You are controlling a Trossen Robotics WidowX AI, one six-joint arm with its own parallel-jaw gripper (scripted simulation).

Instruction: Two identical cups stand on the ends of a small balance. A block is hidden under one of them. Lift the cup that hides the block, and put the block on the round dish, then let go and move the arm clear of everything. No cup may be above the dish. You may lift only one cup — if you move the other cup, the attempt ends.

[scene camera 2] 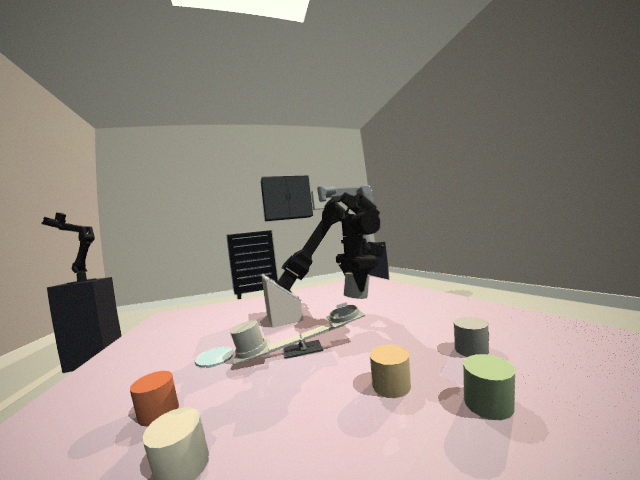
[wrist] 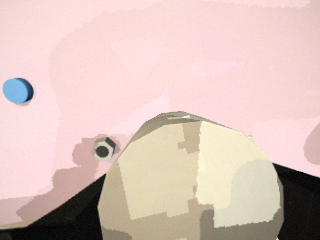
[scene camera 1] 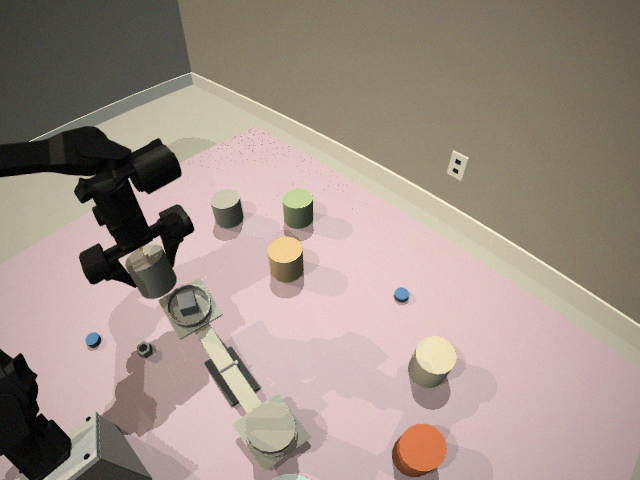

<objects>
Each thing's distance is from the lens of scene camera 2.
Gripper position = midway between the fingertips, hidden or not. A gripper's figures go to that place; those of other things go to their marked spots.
my gripper (scene camera 2: 356,289): 66 cm
orange cup (scene camera 2: 153,395): 52 cm
tan cup (scene camera 2: 390,364): 43 cm
balance (scene camera 2: 335,322): 61 cm
The marked spots on the balance and the orange cup are 41 cm apart.
</objects>
